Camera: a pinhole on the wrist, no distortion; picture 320 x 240 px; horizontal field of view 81.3 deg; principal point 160.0 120.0 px. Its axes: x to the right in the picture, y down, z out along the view. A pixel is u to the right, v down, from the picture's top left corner.
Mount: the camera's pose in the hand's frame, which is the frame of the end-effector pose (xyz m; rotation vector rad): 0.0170 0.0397 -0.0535 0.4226 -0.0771 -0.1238
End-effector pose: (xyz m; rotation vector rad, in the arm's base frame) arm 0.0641 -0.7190 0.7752 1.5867 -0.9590 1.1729
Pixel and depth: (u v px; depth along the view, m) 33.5 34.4 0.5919
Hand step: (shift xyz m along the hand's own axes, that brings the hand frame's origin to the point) -0.4682 -0.3908 0.3527
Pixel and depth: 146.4 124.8 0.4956
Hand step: -0.0672 -0.1440 0.4006
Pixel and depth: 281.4 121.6 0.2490
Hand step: 0.1528 -0.0810 0.1817
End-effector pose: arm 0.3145 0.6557 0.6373 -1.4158 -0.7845 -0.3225
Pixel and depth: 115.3 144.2 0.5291
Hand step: -0.1545 -0.0947 0.4498
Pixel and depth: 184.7 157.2 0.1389
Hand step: 0.0242 0.0062 0.0852
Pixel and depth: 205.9 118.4 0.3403
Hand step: 0.0655 -0.1118 0.2588
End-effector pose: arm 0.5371 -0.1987 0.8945 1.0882 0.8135 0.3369
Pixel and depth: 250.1 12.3 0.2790
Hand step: 0.1058 -0.2372 0.1401
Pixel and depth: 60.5 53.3 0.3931
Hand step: -0.2447 -0.2179 0.2355
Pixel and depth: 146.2 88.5 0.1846
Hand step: -0.0183 -0.0612 0.1008
